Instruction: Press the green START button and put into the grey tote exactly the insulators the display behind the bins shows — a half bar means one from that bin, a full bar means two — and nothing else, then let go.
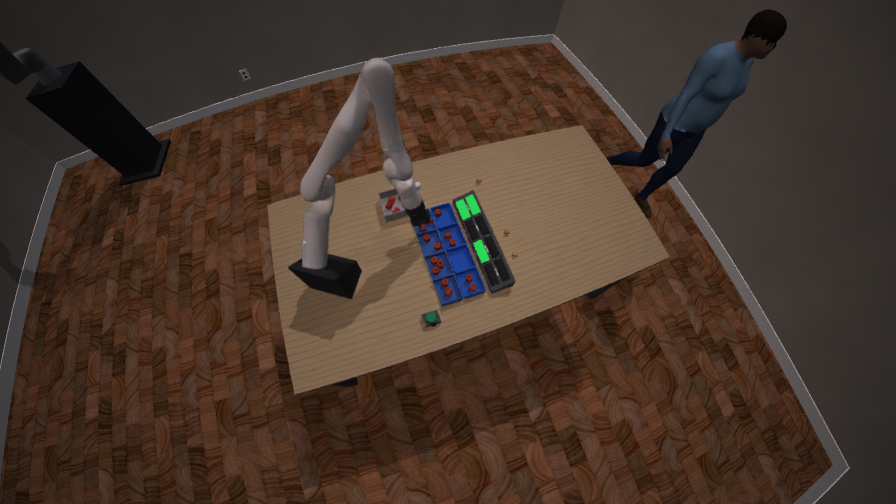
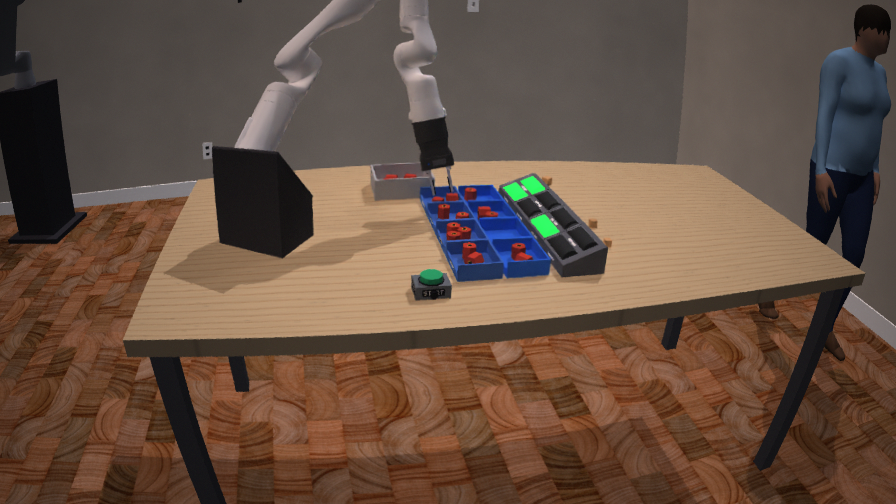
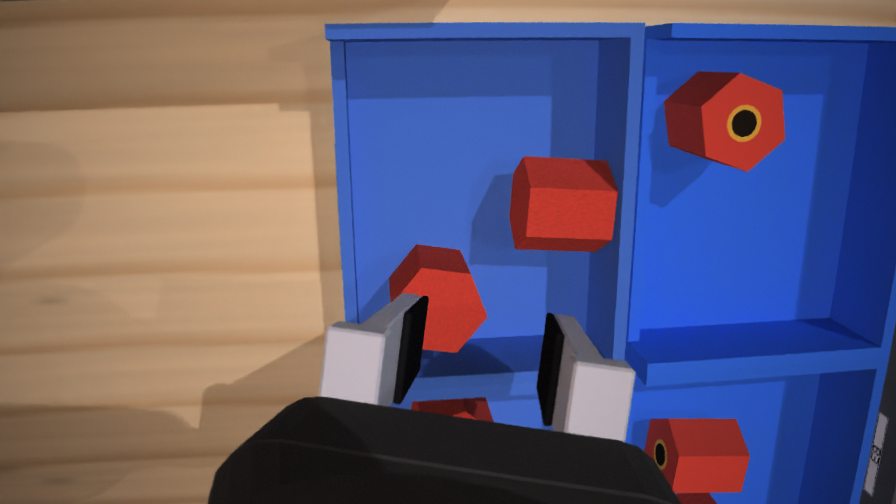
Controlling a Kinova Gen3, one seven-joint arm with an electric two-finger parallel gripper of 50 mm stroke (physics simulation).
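My gripper (image 3: 481,351) is open and hangs low over the far-left bin of the blue bin tray (image 2: 485,228). A red hexagonal insulator (image 3: 438,307) lies between the fingers, close to the left one. A second red insulator (image 3: 563,203) lies in the same bin. The neighbouring bin holds one with a yellow-ringed hole (image 3: 726,119). The grey tote (image 2: 397,179) stands just behind the tray and holds red insulators. The display (image 2: 551,222) shows two green cells in its far row and one further forward. The green START button (image 2: 431,277) sits in front of the tray.
The arm's black base (image 2: 260,200) stands on the table's left. Small tan cubes (image 1: 506,233) lie behind the display. A person in blue (image 2: 845,125) stands off the table's right end. A black pedestal (image 1: 93,119) stands on the floor far left.
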